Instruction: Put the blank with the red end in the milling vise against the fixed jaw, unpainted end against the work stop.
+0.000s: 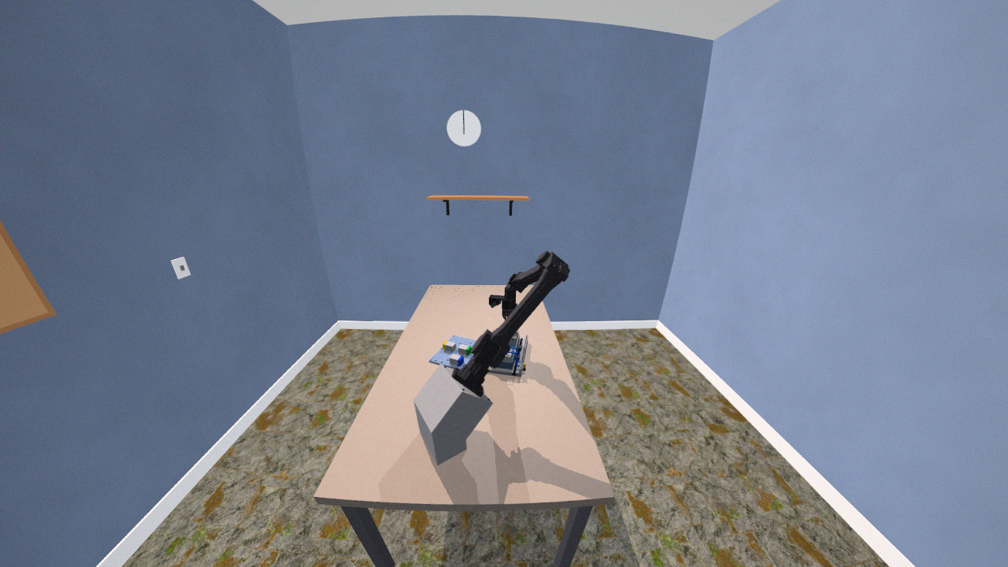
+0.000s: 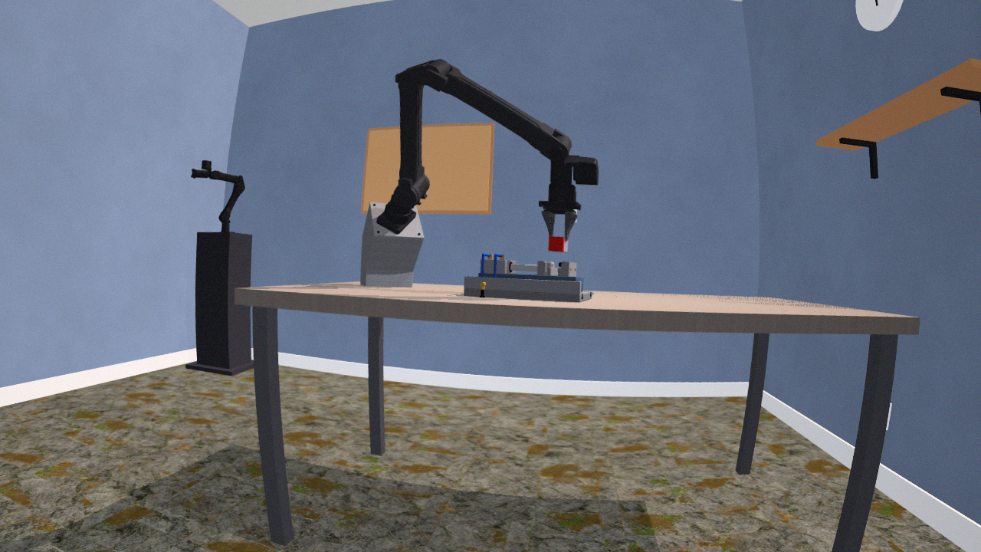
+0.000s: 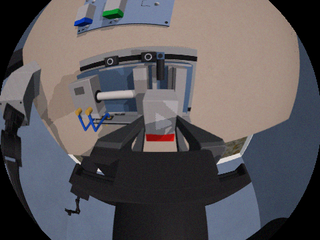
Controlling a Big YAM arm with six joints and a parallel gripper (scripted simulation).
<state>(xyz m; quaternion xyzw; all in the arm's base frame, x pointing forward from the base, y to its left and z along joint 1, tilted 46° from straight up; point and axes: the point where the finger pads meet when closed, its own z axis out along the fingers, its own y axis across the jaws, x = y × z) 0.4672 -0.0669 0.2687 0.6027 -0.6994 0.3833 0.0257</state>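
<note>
The work stop lies 70 mm below my hand, 50 mm to the left of it and 10 mm ahead of it. From my hand the other things lie so: green-ended blank (240 mm to the left, 130 mm below, 30 mm behind); blue plate (280 mm to the left, 160 mm below, 10 mm behind); vise (120 mm below, 70 mm behind, 30 mm to the left).
</note>
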